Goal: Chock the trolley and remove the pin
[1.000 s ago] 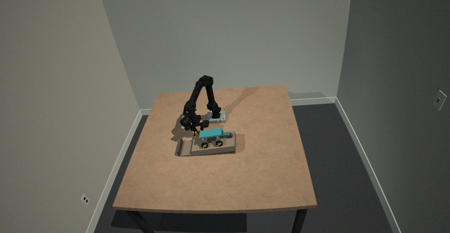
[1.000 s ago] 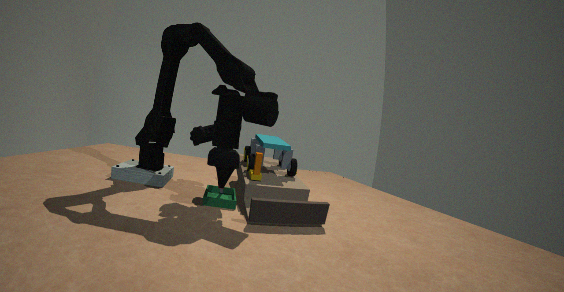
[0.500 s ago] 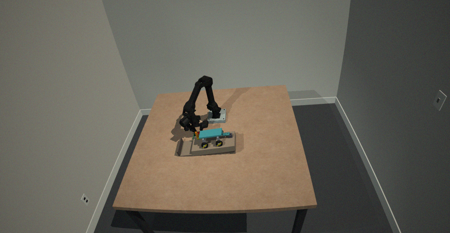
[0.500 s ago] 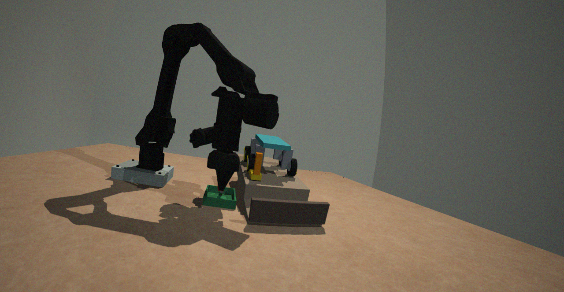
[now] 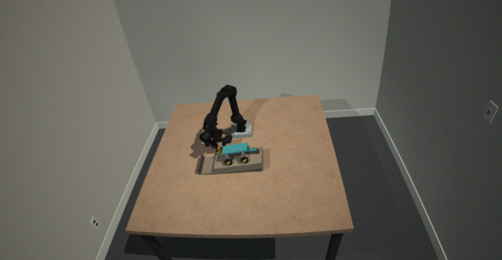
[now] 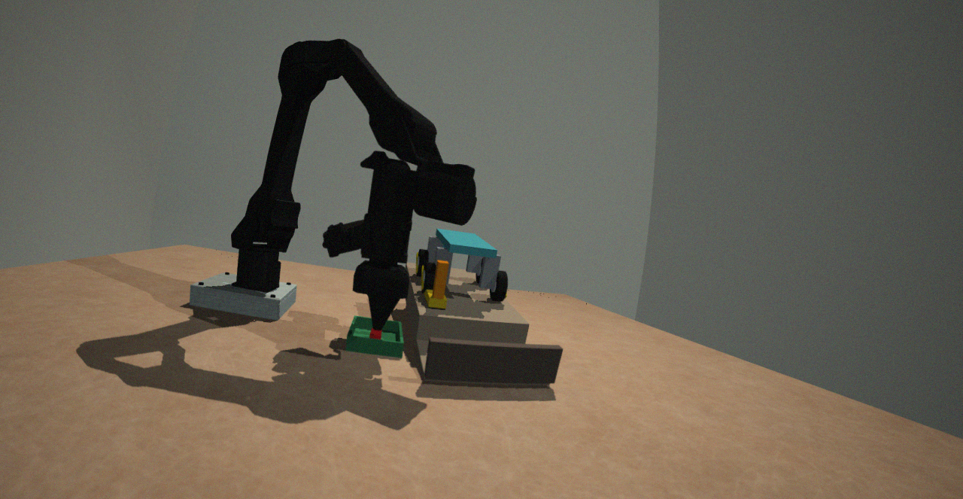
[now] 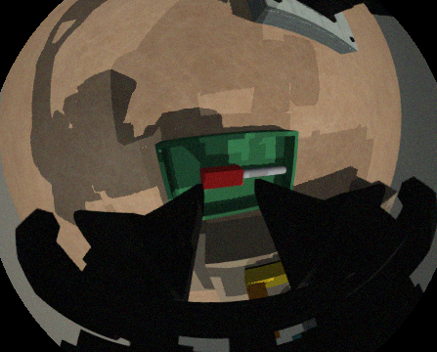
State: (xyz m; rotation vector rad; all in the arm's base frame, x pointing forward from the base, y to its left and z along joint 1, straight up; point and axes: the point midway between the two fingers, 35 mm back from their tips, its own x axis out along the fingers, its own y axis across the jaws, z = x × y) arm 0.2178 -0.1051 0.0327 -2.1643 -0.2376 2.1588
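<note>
Right now my gripper tip is 20 mm to the right of the red-headed stop pin and 20 mm above it. The rest, counted from my gripper tip: green tray (10 mm to the left, 40 mm below); then yellow chock (80 mm ahead, 30 mm to the left, 50 mm above); then brown ramp (110 mm ahead, 140 mm to the left, 20 mm above).
</note>
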